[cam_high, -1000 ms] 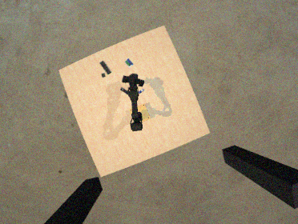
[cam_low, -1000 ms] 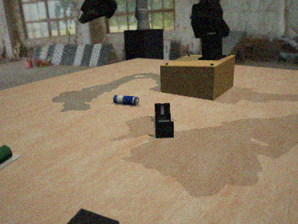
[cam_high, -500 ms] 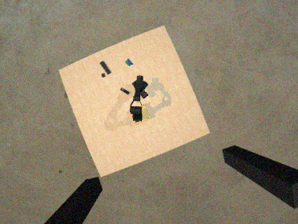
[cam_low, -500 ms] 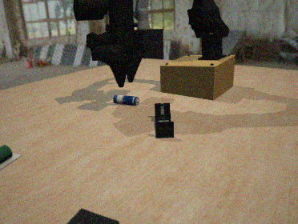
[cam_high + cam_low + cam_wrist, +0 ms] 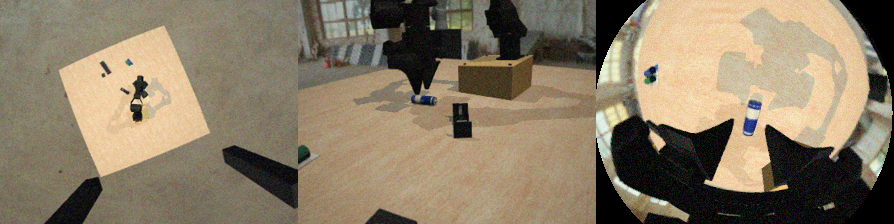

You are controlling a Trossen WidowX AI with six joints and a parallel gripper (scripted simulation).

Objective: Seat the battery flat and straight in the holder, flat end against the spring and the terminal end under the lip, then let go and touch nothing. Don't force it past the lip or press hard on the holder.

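My gripper tip is now 2 cm above the battery.
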